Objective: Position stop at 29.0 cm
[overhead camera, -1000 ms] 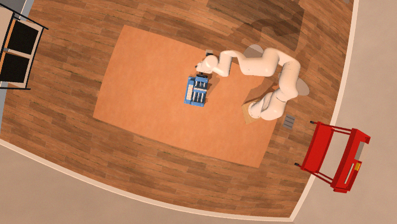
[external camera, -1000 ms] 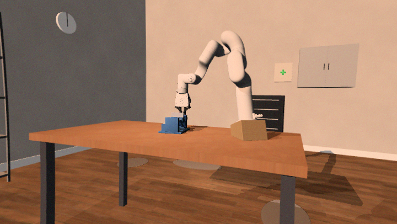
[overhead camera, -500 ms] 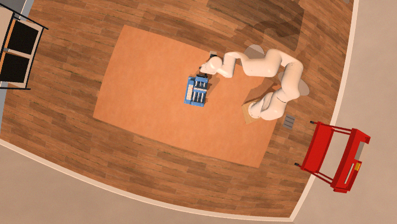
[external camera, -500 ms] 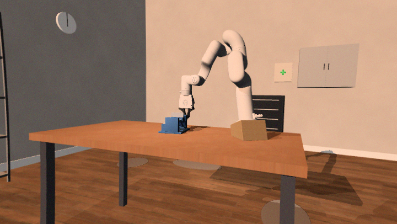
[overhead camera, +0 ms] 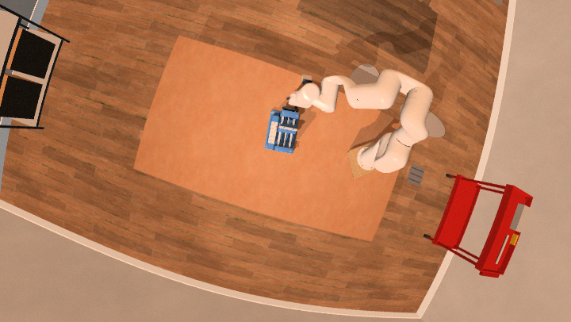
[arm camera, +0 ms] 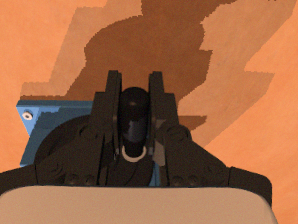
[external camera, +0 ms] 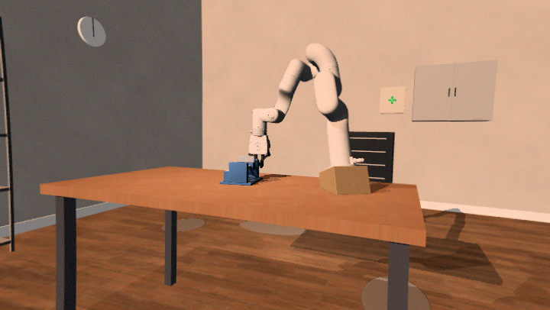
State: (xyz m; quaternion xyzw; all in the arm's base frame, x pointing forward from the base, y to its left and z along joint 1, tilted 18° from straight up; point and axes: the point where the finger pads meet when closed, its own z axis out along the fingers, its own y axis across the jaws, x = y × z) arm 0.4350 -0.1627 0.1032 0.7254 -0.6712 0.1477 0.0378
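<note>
My hand is 30 mm short of the stop block, 140 mm to the right of it and 20 mm below it. Round my hand: black crank handle (10 mm to the left); then black handwheel (10 mm ahead, 20 mm to the left).
</note>
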